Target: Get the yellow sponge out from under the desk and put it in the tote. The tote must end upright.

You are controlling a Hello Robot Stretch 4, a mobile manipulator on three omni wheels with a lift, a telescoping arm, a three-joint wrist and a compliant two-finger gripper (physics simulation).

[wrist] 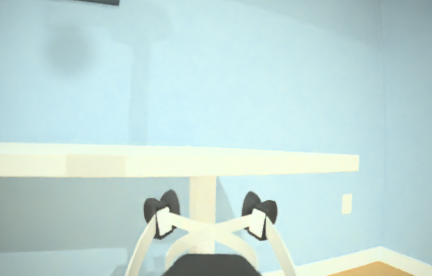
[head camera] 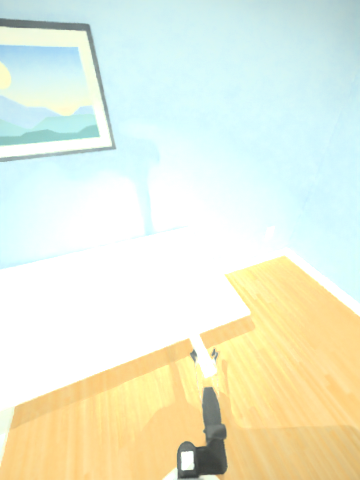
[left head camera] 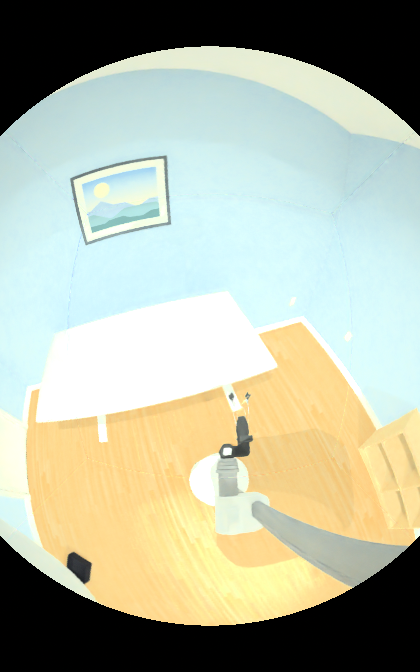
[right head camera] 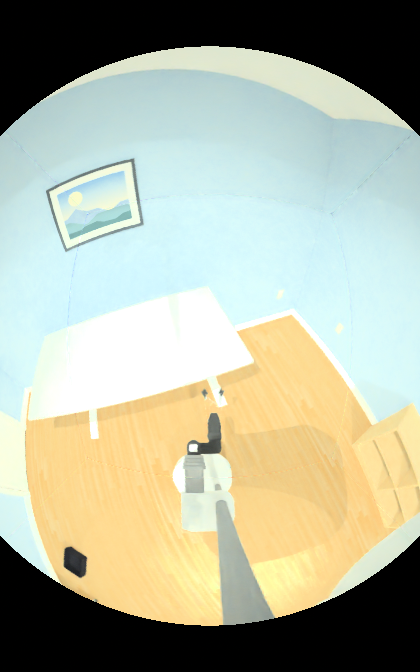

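Where they show: gripper, fingertip midpoint: [wrist: 210, 206] [head camera: 203, 348] [left head camera: 238, 391]; robot's base at its link origin: [left head camera: 217, 478].
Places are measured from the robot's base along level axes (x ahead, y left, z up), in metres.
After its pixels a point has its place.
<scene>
The white desk [head camera: 125, 310] @[x 0.652, y 0.262, z 0.693 m] [left head camera: 155, 355] @[x 0.683, y 0.375, z 0.693 m] [right head camera: 145, 350] [wrist: 280, 161] @[x 0.567, y -0.181, z 0.685 m] stands against the blue wall. The yellow sponge does not show in any view; the desk top hides much of the floor under it. The black tote [left head camera: 79, 568] [right head camera: 75, 562] stands upright on the floor at the lower left in both side head views. My gripper [head camera: 204, 354] @[x 0.482, y -0.089, z 0.645 m] [left head camera: 239, 397] @[x 0.482, y -0.089, z 0.645 m] [right head camera: 213, 393] [wrist: 210, 206] @[x 0.482, y -0.089, z 0.645 m] is open and empty, at the desk's front edge near its right leg. In the wrist view the fingertips are lower than the desk top, on either side of the leg.
The desk's right leg [wrist: 202, 190] @[x 0.890, y -0.073, z 0.587 m] [right head camera: 218, 392] is straight beyond the fingers, and its left leg [left head camera: 102, 429] [right head camera: 94, 424] stands farther left. A wooden shelf unit [left head camera: 372, 457] @[x -0.174, y -1.508, z 0.052 m] [right head camera: 366, 452] stands at the right. A framed picture [head camera: 50, 100] @[x 1.155, y 0.511, z 1.490 m] hangs on the wall.
</scene>
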